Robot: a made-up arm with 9 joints. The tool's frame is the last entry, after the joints. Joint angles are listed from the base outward. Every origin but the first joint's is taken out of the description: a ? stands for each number. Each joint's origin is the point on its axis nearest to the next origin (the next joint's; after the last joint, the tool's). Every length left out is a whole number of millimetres.
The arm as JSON. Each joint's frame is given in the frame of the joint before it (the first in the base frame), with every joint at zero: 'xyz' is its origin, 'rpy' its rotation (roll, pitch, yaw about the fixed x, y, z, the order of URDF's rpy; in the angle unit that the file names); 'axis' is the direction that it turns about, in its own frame. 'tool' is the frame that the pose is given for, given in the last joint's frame.
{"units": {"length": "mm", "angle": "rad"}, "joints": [
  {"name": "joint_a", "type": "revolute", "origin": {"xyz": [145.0, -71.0, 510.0], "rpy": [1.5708, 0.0, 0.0]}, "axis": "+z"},
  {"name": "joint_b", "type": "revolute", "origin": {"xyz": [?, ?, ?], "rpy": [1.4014, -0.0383, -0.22]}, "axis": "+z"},
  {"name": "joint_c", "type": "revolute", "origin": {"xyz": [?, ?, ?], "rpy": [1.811, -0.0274, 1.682]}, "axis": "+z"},
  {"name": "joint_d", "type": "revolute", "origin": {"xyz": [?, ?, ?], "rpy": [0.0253, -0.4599, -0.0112]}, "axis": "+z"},
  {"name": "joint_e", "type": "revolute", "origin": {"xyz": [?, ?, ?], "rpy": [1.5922, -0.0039, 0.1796]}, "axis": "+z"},
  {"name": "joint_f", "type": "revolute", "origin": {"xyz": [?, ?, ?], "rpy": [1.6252, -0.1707, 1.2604]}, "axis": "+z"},
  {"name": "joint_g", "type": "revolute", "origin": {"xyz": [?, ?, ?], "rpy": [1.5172, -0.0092, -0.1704]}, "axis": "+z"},
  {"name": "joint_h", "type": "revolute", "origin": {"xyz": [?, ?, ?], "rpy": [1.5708, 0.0, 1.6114]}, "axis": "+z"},
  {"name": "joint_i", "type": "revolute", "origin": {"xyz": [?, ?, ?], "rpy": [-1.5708, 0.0, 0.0]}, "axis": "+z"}
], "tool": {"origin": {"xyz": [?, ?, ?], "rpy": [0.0, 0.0, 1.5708]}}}
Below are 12 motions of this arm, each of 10 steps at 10 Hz.
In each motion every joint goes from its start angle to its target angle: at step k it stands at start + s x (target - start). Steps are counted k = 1, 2, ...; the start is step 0. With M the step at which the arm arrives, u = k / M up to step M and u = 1 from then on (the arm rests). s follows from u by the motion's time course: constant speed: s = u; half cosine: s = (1 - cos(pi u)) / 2; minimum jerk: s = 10 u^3 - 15 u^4 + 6 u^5.
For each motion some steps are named. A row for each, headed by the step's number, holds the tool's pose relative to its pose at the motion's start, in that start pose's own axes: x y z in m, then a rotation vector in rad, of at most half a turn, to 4 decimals.
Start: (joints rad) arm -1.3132 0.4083 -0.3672 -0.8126 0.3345 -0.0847 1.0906 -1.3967 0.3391
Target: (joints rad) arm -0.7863 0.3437 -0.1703 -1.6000 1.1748 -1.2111 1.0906 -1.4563 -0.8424
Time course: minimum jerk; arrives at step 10
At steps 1, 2, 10:
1: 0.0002 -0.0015 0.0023 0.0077 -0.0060 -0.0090
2: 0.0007 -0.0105 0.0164 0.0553 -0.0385 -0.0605
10: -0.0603 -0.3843 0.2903 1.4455 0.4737 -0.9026

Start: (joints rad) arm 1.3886 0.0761 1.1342 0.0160 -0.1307 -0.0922 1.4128 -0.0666 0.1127
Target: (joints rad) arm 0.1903 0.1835 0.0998 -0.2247 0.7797 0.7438 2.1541 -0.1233 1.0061
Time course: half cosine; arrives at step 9
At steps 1, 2, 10:
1: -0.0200 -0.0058 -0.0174 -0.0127 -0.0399 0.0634
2: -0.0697 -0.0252 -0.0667 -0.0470 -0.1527 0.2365
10: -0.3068 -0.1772 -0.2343 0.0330 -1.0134 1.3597

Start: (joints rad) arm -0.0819 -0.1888 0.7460 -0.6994 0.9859 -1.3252 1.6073 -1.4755 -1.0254
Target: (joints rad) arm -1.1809 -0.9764 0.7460 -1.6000 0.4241 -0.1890 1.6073 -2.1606 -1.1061
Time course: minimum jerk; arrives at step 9
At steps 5, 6, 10:
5: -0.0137 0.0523 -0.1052 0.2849 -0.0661 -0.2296
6: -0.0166 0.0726 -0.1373 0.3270 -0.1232 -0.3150
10: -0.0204 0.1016 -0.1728 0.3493 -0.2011 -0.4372

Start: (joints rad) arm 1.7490 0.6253 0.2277 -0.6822 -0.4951 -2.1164 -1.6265 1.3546 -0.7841
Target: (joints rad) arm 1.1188 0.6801 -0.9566 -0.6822 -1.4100 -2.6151 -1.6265 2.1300 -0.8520
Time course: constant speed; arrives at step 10
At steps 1, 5, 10:
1: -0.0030 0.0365 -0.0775 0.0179 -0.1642 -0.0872
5: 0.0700 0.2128 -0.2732 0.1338 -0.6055 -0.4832
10: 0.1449 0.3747 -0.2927 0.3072 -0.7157 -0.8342

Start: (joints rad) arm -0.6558 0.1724 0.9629 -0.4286 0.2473 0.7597 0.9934 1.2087 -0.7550
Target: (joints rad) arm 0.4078 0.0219 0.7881 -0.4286 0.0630 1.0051 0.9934 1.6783 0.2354
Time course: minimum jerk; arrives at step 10
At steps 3, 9, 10:
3: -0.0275 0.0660 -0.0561 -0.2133 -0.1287 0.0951
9: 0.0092 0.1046 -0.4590 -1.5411 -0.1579 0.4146
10: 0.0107 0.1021 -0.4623 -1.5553 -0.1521 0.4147

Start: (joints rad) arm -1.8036 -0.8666 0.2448 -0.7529 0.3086 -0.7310 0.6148 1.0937 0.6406
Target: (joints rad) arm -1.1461 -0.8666 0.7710 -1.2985 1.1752 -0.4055 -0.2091 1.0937 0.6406
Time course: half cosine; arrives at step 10
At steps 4, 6, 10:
4: 0.2799 -0.0050 0.1287 0.2250 -0.0372 -0.4721
6: 0.4326 -0.1358 0.3067 0.5529 -0.1112 -0.7956
10: 0.4374 -0.3672 0.4995 1.0292 -0.2080 -0.9988

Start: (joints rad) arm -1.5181 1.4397 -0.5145 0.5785 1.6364 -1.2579 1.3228 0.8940 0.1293
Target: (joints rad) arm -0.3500 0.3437 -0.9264 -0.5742 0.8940 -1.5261 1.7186 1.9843 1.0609
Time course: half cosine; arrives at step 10
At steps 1, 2, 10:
1: -0.0041 -0.0022 -0.0070 -0.0117 -0.0094 0.0311
2: -0.0164 -0.0098 -0.0318 -0.0484 -0.0452 0.1219
10: 0.4346 -0.4374 -0.5923 -1.4819 -1.1312 1.1200

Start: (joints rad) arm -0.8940 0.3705 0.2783 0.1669 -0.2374 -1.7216 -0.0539 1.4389 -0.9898
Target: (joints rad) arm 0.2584 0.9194 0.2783 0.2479 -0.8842 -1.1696 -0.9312 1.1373 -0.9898
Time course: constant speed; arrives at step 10
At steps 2, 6, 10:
2: -0.0337 0.1843 0.0661 -0.2203 0.1114 -0.4106
6: 0.1613 0.5516 0.0870 -0.6185 0.4048 -1.2593
10: 0.5369 0.6440 -0.0866 -0.9962 0.6346 -2.1073

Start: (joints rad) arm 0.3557 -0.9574 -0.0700 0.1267 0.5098 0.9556 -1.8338 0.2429 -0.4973
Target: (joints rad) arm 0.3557 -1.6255 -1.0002 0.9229 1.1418 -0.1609 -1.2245 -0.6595 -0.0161
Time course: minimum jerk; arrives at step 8
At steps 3, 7, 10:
3: -0.0158 0.0495 -0.1363 -0.0049 -0.3424 0.0646
7: 0.0481 0.2210 -0.3323 -0.3377 -0.6528 0.0757
10: 0.0506 0.2270 -0.3338 -0.3428 -0.6507 0.0707

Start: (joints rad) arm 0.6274 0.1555 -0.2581 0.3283 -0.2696 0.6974 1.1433 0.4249 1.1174
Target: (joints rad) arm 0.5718 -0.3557 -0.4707 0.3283 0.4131 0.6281 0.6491 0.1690 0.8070
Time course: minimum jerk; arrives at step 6
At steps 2, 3, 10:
2: 0.1533 -0.0828 0.1220 0.2347 0.0718 -0.3068
3: 0.3370 -0.2903 0.2090 0.5253 0.2123 -0.7441
10: 0.4741 -0.7383 0.0940 0.9103 0.5899 -1.5117

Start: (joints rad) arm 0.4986 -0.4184 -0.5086 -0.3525 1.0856 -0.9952 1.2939 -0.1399 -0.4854
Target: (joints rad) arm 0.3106 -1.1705 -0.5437 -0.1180 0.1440 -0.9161 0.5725 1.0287 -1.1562
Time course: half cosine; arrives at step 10
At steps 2, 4, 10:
2: 0.0087 0.0167 -0.0506 -0.1498 -0.0868 -0.1181
4: 0.0496 0.0346 -0.1737 -0.5316 -0.3431 -0.4431
10: 0.1747 -0.0185 -0.3573 -1.5263 -1.1274 -1.2564

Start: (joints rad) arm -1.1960 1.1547 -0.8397 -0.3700 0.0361 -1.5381 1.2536 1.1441 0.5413
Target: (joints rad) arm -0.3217 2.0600 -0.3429 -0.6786 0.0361 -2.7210 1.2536 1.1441 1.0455
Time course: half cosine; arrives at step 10
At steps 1, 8, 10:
1: -0.0135 -0.0060 0.0276 0.0463 0.0115 0.0357
8: 0.1174 -0.8255 0.5309 2.0187 0.0654 0.4885
10: 0.1586 -0.9189 0.4767 2.2370 0.0117 0.4039

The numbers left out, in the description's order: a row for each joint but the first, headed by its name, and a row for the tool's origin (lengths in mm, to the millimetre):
joint_b: -3.0 125.0 0.0
joint_c: 39.0 -14.0 0.0
joint_d: -37.0 50.0 0.0
joint_e: 5.0 -2.0 0.0
joint_f: -3.0 18.0 0.0
joint_g: 31.0 -31.0 0.0
joint_h: 473.0 28.0 0.0
joint_i: -237.0 18.0 0.0
tool: -72.0 93.0 0.0

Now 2 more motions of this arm.
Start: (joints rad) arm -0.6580 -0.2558 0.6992 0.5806 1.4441 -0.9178 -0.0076 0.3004 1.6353
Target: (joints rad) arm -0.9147 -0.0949 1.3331 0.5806 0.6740 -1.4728 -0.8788 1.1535 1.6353
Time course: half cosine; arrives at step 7
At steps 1, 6, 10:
1: 0.0085 -0.0061 -0.0275 0.0041 0.0738 -0.0185
6: -0.0546 -0.3010 -0.5669 0.1808 1.3698 -0.8000
10: -0.0695 -0.3255 -0.5887 0.2052 1.4235 -0.8703

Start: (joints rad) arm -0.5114 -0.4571 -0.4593 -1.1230 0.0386 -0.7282 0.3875 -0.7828 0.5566
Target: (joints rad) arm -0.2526 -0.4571 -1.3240 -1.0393 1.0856 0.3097 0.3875 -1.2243 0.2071
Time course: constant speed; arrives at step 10
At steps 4, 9, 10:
4: -0.1029 -0.0587 -0.0655 0.2378 -0.6779 0.1115
9: -0.0010 -0.0307 -0.0896 0.5612 -1.3664 -0.0714
10: 0.0369 -0.0189 -0.0704 0.6138 -1.4698 -0.1512

